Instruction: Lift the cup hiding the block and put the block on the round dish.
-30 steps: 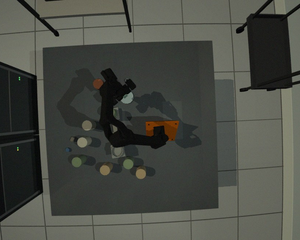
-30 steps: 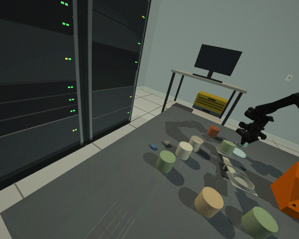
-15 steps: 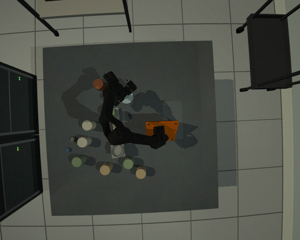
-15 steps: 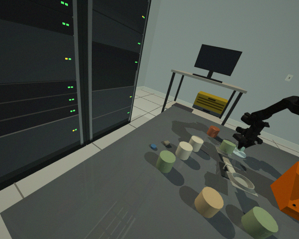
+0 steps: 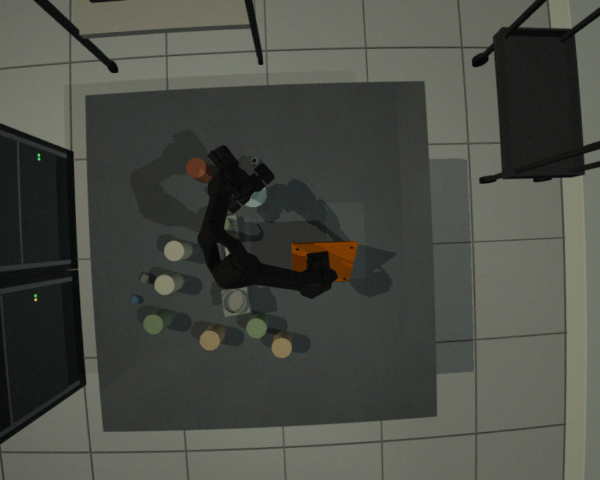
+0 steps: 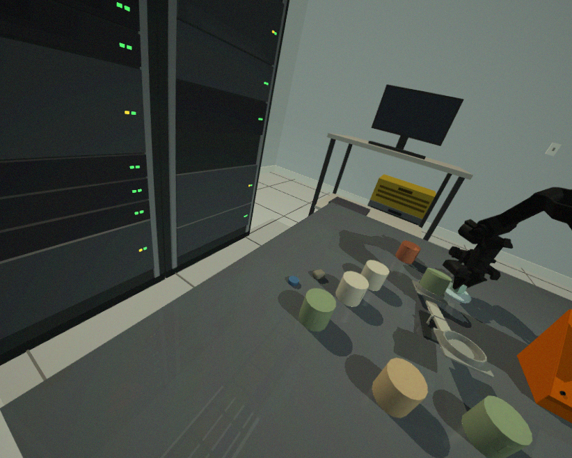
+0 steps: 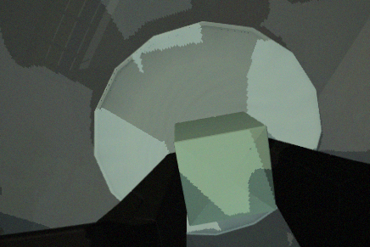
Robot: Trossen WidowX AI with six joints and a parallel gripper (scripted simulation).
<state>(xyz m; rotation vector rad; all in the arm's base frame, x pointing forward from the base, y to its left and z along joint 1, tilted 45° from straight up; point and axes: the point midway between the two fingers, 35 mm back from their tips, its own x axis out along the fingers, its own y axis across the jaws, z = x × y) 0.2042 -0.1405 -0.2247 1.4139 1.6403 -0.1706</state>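
Right now the pale green block is 10 mm above my gripper tip. The rest, counted from my gripper tip: pale blue round dish: 10 mm below; balance beam: 250 mm to the left, 110 mm ahead, 20 mm above; green cup: 110 mm ahead, 90 mm to the left, 40 mm above.
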